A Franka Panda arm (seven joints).
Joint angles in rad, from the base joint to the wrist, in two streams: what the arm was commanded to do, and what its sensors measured. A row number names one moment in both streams.
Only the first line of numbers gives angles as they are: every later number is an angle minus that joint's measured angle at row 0.
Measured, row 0:
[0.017, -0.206, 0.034, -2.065, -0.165, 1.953, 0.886]
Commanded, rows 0 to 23:
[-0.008, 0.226, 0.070, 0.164, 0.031, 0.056, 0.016]
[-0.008, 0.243, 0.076, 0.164, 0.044, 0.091, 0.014]
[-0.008, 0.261, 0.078, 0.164, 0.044, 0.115, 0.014]
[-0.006, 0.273, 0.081, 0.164, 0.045, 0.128, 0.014]
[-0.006, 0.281, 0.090, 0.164, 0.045, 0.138, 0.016]
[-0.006, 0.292, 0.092, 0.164, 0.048, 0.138, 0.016]
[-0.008, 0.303, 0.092, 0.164, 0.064, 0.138, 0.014]
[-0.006, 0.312, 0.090, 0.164, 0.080, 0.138, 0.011]
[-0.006, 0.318, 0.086, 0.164, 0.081, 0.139, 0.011]
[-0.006, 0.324, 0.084, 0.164, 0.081, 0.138, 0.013]
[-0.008, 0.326, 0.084, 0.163, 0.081, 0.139, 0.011]
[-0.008, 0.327, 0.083, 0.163, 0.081, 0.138, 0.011]
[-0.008, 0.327, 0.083, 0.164, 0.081, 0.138, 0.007]
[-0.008, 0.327, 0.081, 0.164, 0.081, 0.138, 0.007]
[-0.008, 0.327, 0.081, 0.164, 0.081, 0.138, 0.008]
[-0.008, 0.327, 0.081, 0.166, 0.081, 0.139, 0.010]
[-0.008, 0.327, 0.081, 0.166, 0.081, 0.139, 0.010]
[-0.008, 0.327, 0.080, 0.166, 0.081, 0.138, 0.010]
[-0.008, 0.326, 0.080, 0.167, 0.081, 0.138, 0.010]
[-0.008, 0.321, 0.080, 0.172, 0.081, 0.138, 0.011]
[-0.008, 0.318, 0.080, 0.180, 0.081, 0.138, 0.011]
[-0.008, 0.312, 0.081, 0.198, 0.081, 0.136, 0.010]
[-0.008, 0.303, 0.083, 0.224, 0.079, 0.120, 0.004]
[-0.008, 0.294, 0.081, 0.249, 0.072, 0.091, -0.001]
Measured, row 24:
[-0.002, 0.317, 0.077, 0.181, 0.069, 0.137, 0.013]
